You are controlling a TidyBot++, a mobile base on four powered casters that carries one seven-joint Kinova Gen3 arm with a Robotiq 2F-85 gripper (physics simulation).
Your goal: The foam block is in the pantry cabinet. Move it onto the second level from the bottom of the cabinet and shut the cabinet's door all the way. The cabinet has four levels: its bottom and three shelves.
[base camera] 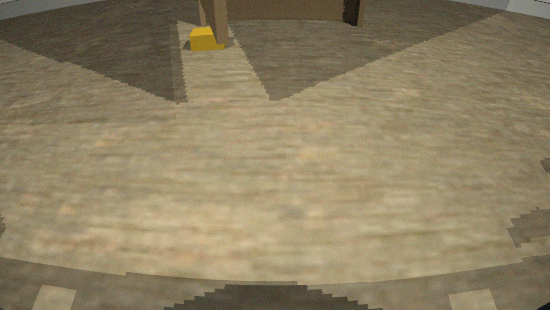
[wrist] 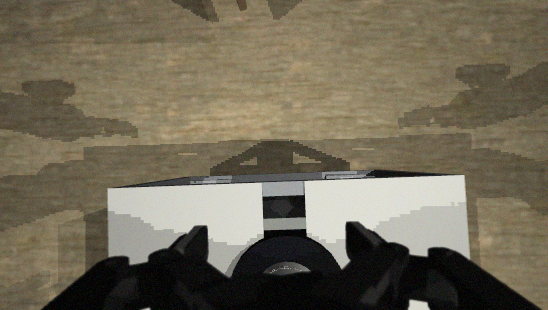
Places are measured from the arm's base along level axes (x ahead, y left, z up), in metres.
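Pixels of known places: gripper, fingertip midpoint: (wrist: 277,238).
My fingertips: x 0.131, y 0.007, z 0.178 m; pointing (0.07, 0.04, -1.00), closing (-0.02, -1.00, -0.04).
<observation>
Behind a point stands the place of what it marks.
The pantry cabinet (base camera: 287,10) {z -0.365, x 1.093, y -0.048 m} shows at the top of the base camera view, where a low part of its front is visible. Its door (base camera: 220,22) {z -0.209, x 0.547, y 0.076 m} stands open at the cabinet's left side, seen nearly edge-on. The shelves and the inside levels are out of view. The foam block cannot be made out inside the cabinet. My gripper (wrist: 277,238) {z 0.178, x 0.131, y 0.007 m} is open and empty, pointing down over the robot's own white base, away from the cabinet.
A yellow block (base camera: 201,40) {z -0.366, x 0.857, y 0.185 m} sits on the floor by the lower end of the door, partly behind it. The robot's white base top (wrist: 185,210) lies beneath the fingers. Shadows fall on the wood-patterned floor. Pale wall shows at both upper corners of the base camera view.
</observation>
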